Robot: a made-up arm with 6 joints. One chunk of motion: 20 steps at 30 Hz.
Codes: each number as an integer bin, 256 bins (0 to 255) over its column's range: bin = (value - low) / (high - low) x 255, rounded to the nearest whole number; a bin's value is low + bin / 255 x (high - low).
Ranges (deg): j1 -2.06..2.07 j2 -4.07..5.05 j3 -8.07..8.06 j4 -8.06..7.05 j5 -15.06..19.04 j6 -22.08..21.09
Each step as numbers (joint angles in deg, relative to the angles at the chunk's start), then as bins.
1 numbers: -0.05 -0.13 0.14 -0.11 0.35 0.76
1 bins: 124 110 130 134 115 135
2 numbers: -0.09 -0.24 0.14 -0.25 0.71 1.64
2 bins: 122 107 130 132 118 140
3 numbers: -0.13 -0.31 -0.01 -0.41 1.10 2.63
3 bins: 119 105 127 129 121 146
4 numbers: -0.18 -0.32 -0.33 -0.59 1.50 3.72
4 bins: 116 105 122 126 124 152
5 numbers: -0.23 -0.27 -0.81 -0.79 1.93 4.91
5 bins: 113 106 115 123 127 159
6 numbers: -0.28 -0.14 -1.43 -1.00 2.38 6.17
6 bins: 110 110 105 119 130 167
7 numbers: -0.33 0.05 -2.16 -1.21 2.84 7.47
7 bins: 107 115 93 116 134 175
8 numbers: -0.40 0.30 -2.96 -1.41 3.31 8.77
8 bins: 102 122 81 112 137 182
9 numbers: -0.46 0.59 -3.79 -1.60 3.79 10.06
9 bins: 99 130 68 109 141 190
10 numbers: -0.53 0.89 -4.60 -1.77 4.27 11.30
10 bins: 94 139 55 106 145 197
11 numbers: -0.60 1.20 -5.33 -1.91 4.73 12.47
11 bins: 90 147 43 104 148 204
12 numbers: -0.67 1.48 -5.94 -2.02 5.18 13.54
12 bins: 86 155 34 102 151 210
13 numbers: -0.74 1.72 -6.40 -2.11 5.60 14.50
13 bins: 82 162 26 100 154 216
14 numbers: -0.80 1.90 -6.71 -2.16 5.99 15.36
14 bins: 78 167 22 100 157 221
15 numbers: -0.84 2.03 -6.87 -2.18 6.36 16.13
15 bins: 75 171 19 99 160 226
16 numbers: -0.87 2.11 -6.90 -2.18 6.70 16.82
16 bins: 73 173 18 99 163 230
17 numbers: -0.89 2.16 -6.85 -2.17 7.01 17.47
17 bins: 72 174 19 99 165 234
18 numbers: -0.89 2.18 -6.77 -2.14 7.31 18.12
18 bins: 72 175 21 100 167 237
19 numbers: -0.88 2.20 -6.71 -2.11 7.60 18.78
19 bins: 73 175 22 100 169 241
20 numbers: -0.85 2.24 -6.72 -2.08 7.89 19.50
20 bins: 75 176 21 101 172 246
